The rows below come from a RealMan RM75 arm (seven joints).
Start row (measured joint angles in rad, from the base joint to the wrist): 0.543, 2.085, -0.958, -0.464, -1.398, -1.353, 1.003
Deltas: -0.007, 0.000, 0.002, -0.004, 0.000, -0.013, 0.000; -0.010, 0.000, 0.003, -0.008, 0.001, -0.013, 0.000; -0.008, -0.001, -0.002, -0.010, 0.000, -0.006, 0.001; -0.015, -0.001, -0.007, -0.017, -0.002, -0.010, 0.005; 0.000, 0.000, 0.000, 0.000, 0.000, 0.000, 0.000; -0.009, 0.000, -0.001, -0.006, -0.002, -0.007, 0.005; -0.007, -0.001, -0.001, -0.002, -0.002, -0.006, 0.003; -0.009, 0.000, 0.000, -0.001, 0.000, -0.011, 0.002; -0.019, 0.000, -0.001, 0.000, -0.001, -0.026, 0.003; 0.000, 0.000, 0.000, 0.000, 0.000, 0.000, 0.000; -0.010, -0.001, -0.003, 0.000, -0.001, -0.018, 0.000; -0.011, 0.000, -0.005, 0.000, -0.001, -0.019, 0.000; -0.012, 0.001, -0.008, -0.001, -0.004, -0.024, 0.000; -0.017, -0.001, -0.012, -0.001, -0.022, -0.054, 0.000
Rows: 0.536, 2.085, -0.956, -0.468, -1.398, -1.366, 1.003; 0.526, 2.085, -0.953, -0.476, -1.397, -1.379, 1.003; 0.518, 2.084, -0.955, -0.486, -1.397, -1.385, 1.004; 0.503, 2.083, -0.962, -0.503, -1.399, -1.395, 1.009; 0.503, 2.083, -0.962, -0.503, -1.399, -1.395, 1.009; 0.494, 2.083, -0.963, -0.509, -1.401, -1.402, 1.014; 0.487, 2.082, -0.964, -0.511, -1.403, -1.408, 1.017; 0.478, 2.082, -0.964, -0.512, -1.403, -1.419, 1.019; 0.459, 2.082, -0.965, -0.512, -1.404, -1.445, 1.022; 0.459, 2.082, -0.965, -0.512, -1.404, -1.445, 1.022; 0.449, 2.081, -0.968, -0.512, -1.405, -1.463, 1.022; 0.438, 2.081, -0.973, -0.512, -1.406, -1.482, 1.022; 0.426, 2.082, -0.981, -0.513, -1.410, -1.506, 1.022; 0.409, 2.081, -0.993, -0.514, -1.432, -1.560, 1.022
